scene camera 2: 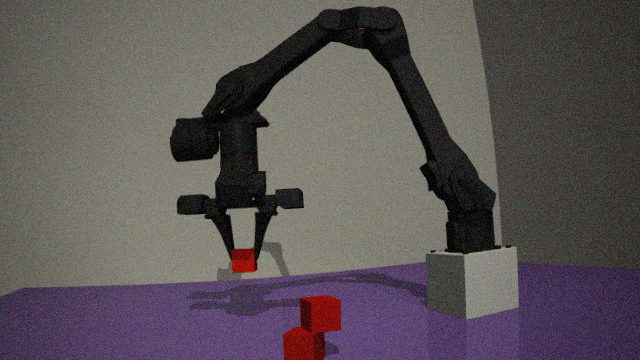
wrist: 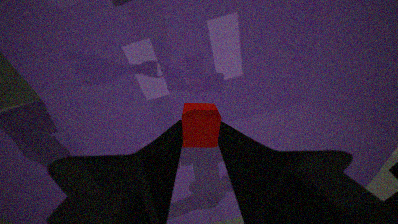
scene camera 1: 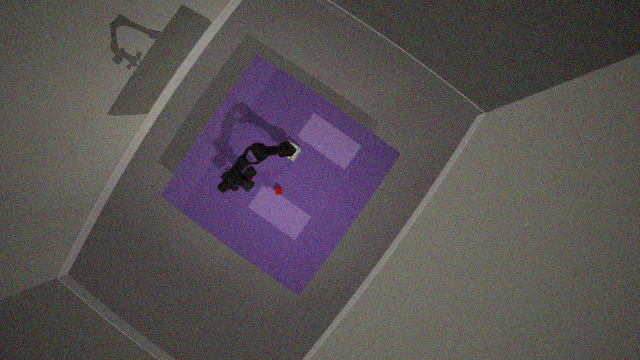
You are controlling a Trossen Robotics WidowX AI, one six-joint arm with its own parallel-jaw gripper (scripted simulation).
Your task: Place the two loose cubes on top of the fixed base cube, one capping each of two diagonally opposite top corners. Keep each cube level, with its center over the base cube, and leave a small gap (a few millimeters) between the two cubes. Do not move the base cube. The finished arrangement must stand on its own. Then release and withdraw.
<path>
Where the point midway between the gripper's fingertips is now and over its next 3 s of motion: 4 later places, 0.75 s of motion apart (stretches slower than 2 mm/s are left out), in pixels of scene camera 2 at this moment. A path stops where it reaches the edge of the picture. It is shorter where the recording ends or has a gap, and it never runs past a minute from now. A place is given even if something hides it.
The gripper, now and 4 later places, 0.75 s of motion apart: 244,260; 241,242; 245,247; 265,254; 283,272
</path>
